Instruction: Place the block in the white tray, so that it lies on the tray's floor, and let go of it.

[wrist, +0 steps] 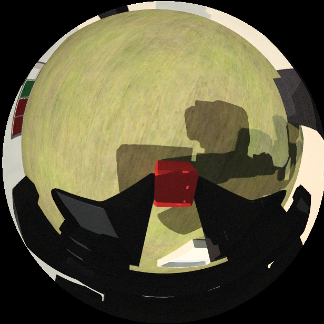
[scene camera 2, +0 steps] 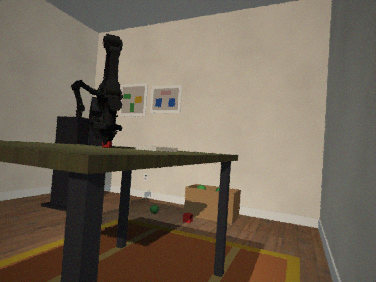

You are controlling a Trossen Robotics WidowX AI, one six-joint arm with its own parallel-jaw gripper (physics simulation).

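Pixels of known places: gripper, fingertip midpoint: (scene camera 2: 106, 144); arm's base, origin of the base link: (scene camera 2: 102, 104).
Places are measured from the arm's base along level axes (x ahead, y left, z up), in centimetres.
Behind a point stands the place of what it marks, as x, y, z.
Note:
The red block (scene camera 2: 106, 144) {19.3, -17.3, -21.8} (wrist: 173, 184) is between the fingertips of my gripper (scene camera 2: 107, 142) {18.1, -15.8, -22.0} (wrist: 173, 178), which is shut on it. In the wrist view both fingers touch the block's sides. In the scene view the block is at or close to the table top; any small gap under it cannot be told. The white tray (scene camera 2: 166, 149) {43.4, -3.3, -22.3} (wrist: 186, 256) stands on the table, to the right of the block in the scene view and at the bottom of the wrist view, apart from the block. The fingers hide part of the tray in the wrist view, and its floor does not show in the scene view.
The wooden table (scene camera 2: 165, 156) {64.8, -46.7, -23.6} (wrist: 125, 75) carries the tray. On the room floor stand a cardboard box (scene camera 2: 210, 205), a green ball (scene camera 2: 154, 209) and a small red cube (scene camera 2: 187, 217). A dark pedestal (scene camera 2: 70, 130) stands behind the table at the left.

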